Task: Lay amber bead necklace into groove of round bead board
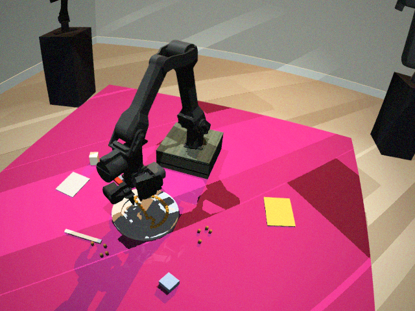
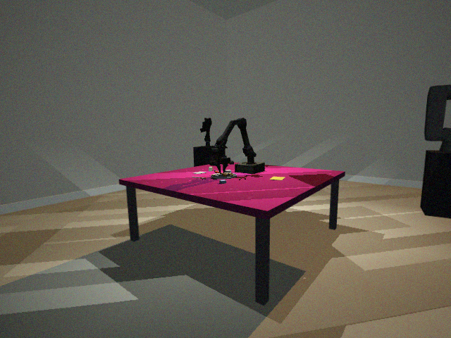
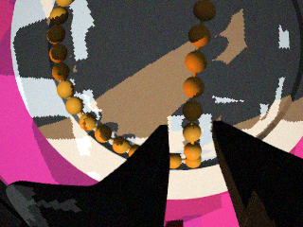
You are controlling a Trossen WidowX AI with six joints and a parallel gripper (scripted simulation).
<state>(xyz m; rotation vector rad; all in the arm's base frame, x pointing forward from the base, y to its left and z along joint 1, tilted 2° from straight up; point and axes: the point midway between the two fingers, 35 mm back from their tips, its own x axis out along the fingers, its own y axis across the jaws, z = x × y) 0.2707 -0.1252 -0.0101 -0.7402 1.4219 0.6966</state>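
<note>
Now: gripper tip 30 mm short of the round bead board, 30 mm to the right of it and 10 mm above it. Also, from my gripper tip: white block (130 mm behind, 20 mm to the right); then red-handled tool (110 mm behind, 120 mm to the right, 10 mm below); then white strip (160 mm ahead, 120 mm to the right, 10 mm below).
</note>
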